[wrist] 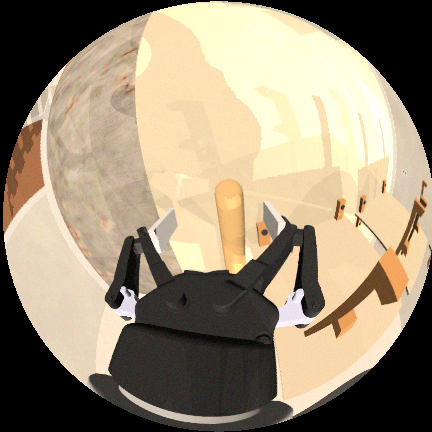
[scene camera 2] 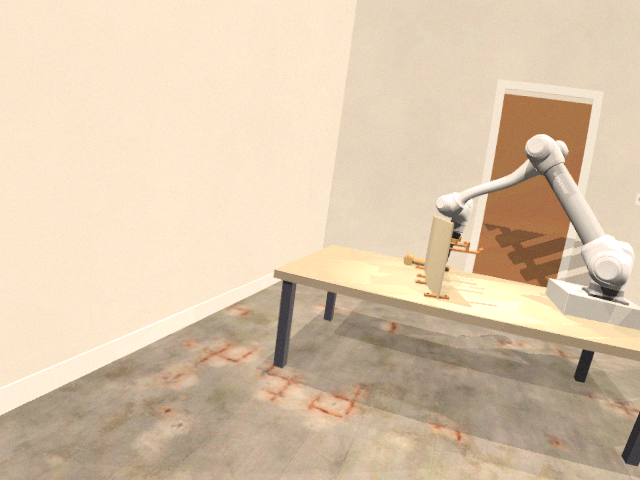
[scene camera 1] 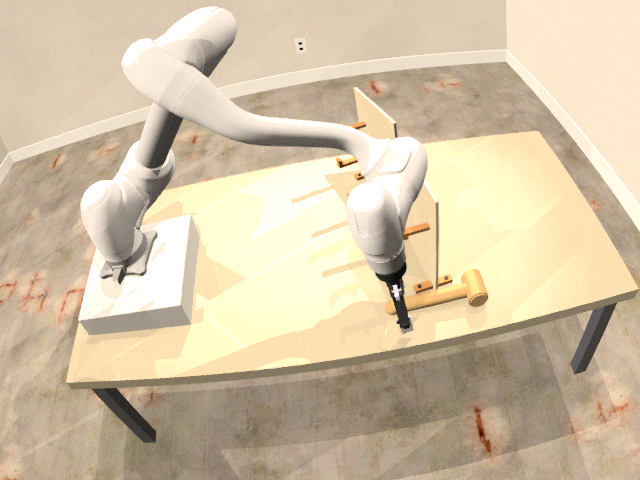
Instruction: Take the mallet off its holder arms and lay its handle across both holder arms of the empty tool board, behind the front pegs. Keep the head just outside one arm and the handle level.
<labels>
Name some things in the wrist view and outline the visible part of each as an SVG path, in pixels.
My gripper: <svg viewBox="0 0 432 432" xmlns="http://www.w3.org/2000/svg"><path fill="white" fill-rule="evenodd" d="M314 227L306 224L303 228L297 228L285 216L279 215L268 200L263 200L262 220L272 242L256 259L251 258L235 274L230 273L229 269L207 272L184 269L183 273L172 276L158 252L163 250L178 226L174 207L169 208L148 231L145 226L137 228L138 238L134 238L133 235L126 236L113 280L104 296L105 302L122 319L135 318L134 322L122 327L108 364L108 372L115 382L144 402L172 412L194 416L235 415L269 403L277 395L273 341L275 327L295 325L297 328L304 328L325 305L317 280ZM144 253L157 287L138 298L140 253ZM299 246L293 292L287 296L284 305L277 308L263 293L289 253L292 253L293 246Z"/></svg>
A wooden mallet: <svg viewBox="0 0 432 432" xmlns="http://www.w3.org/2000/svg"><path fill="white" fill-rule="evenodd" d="M224 179L216 185L214 197L225 269L229 269L230 273L235 274L245 265L243 190L236 180Z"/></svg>
</labels>
